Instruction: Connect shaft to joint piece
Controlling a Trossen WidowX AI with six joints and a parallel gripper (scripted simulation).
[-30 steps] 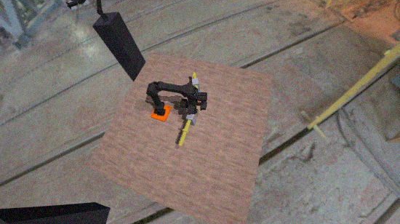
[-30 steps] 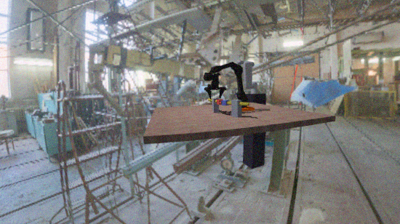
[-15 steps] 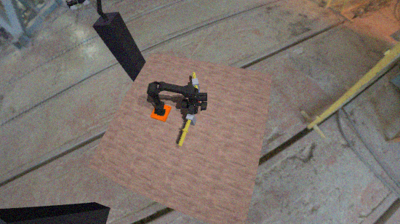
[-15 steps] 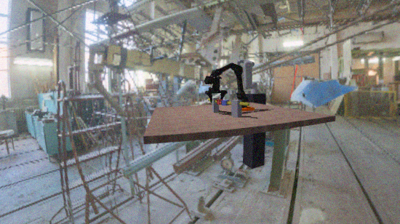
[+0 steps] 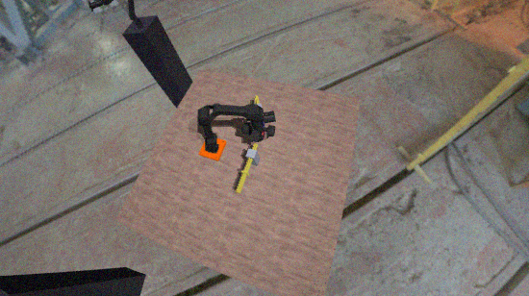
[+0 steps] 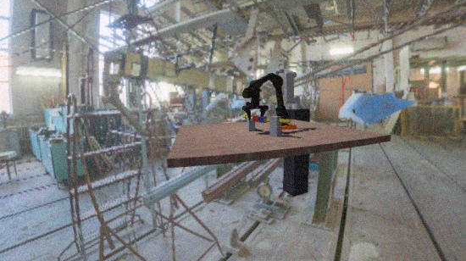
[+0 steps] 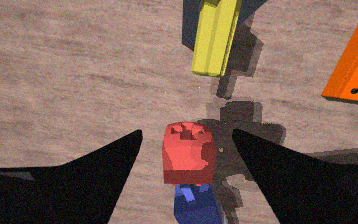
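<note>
The red joint piece is 2 cm to the left of my gripper tip and 1 cm above it.
</note>
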